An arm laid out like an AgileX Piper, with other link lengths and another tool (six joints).
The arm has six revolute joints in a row. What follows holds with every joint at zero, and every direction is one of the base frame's.
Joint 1 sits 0.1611 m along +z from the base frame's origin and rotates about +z.
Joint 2 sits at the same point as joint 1 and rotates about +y.
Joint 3 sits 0.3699 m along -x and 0.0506 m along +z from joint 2 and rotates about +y.
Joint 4 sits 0.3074 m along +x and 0.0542 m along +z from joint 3 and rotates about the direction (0.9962, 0, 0.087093).
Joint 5 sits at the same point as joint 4 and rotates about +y.
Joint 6 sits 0.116 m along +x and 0.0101 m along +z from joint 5 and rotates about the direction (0.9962, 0, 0.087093).
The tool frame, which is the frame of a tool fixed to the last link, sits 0.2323 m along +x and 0.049 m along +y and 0.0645 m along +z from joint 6; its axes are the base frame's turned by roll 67.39, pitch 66.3 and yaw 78.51 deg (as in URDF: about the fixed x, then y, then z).
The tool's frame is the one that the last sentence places.
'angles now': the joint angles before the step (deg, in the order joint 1, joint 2, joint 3, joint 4, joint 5, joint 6). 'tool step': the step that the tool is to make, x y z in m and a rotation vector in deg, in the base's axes. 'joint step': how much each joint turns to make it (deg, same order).
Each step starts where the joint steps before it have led.
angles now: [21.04 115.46 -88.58 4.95 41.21 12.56]
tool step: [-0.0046 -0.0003 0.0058 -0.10 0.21 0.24]
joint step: [0.07 -0.76 0.01 0.00 1.00 -0.10]
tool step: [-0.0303 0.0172 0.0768 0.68 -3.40 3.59]
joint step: [2.02 -7.65 -0.01 -0.13 4.35 -1.34]
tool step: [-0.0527 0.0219 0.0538 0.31 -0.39 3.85]
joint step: [3.38 -6.64 0.02 0.00 6.16 0.05]
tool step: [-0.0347 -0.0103 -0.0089 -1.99 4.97 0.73]
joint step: [0.19 -1.38 -0.02 0.38 6.76 0.01]
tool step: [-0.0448 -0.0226 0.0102 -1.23 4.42 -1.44]
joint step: [0.00 -4.43 1.37 -0.05 7.40 2.30]
